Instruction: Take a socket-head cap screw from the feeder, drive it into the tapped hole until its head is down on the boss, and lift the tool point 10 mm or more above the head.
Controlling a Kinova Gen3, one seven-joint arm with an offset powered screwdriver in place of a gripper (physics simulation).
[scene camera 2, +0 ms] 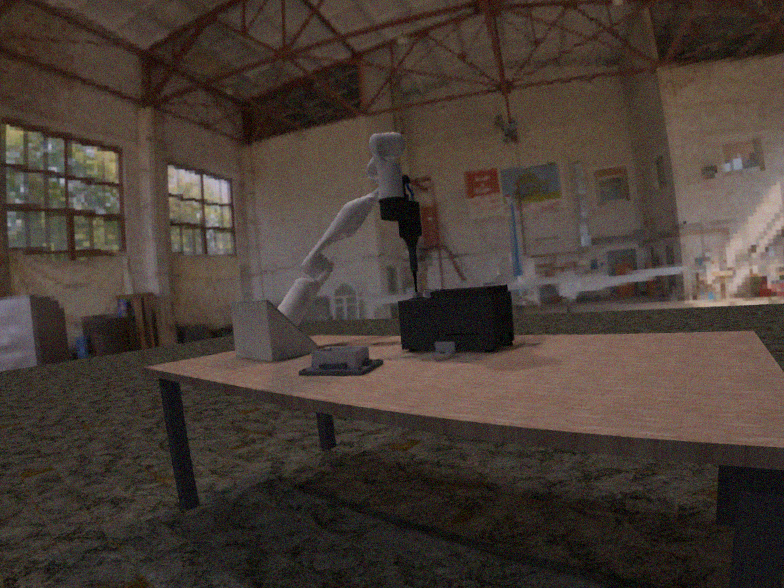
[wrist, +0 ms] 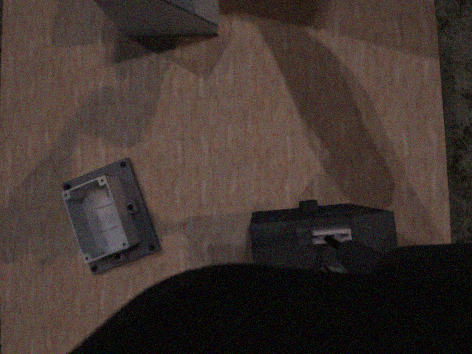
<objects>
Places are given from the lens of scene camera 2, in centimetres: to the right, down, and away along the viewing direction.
black feeder (scene camera 2: pixel 420 327): 8, 9, 121
</objects>
